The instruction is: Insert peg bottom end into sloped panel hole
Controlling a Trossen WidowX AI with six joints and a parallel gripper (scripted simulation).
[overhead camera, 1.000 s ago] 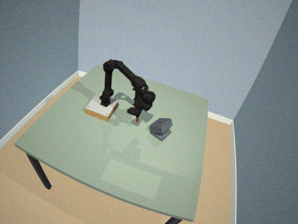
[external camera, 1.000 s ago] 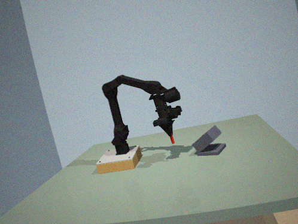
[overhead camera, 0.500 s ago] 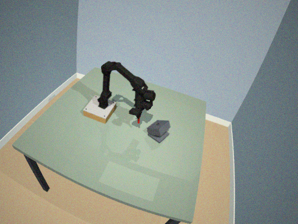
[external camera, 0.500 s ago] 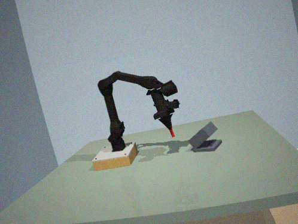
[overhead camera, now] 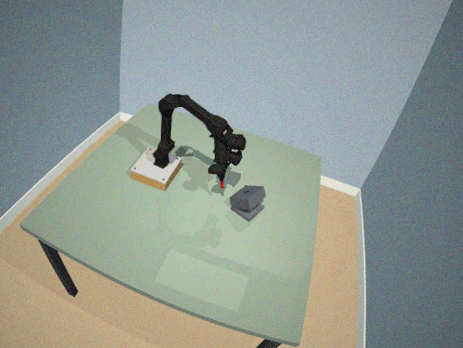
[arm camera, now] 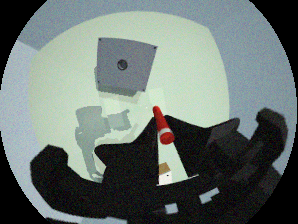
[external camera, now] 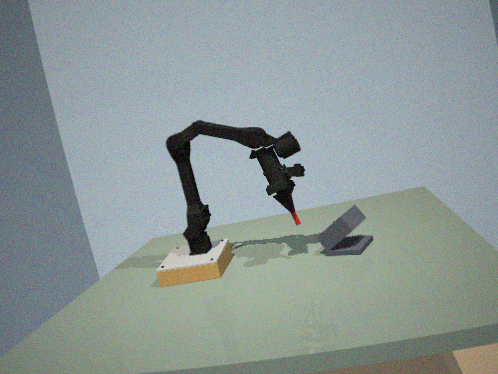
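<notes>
My gripper tip is 130 mm short of the grey sloped panel, 80 mm above it and 50 mm to the right of it. The rest, counted from my gripper tip: red peg 20 mm above, 10 mm behind.
</notes>
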